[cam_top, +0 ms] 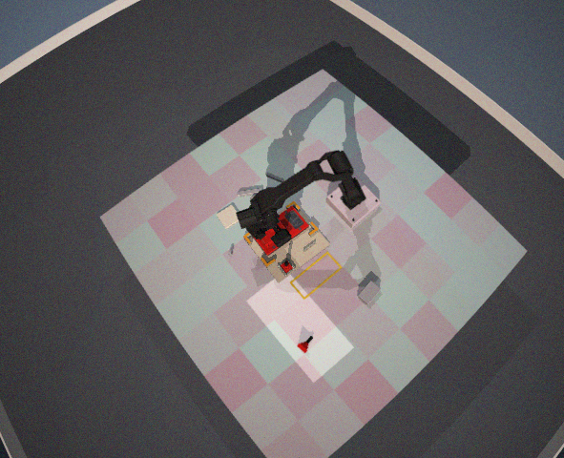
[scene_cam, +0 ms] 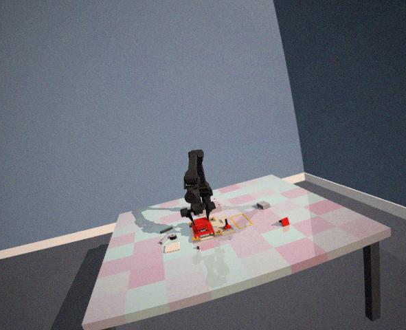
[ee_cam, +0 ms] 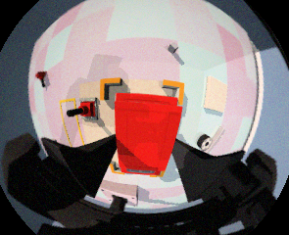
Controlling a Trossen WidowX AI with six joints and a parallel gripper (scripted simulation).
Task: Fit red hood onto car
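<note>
My gripper tip is now 10 mm below the red hood. The rest, counted from my gripper tip: white engine block (10 mm to the left, 30 mm below); cream plate (90 mm ahead, 180 mm to the right, 50 mm below).
</note>
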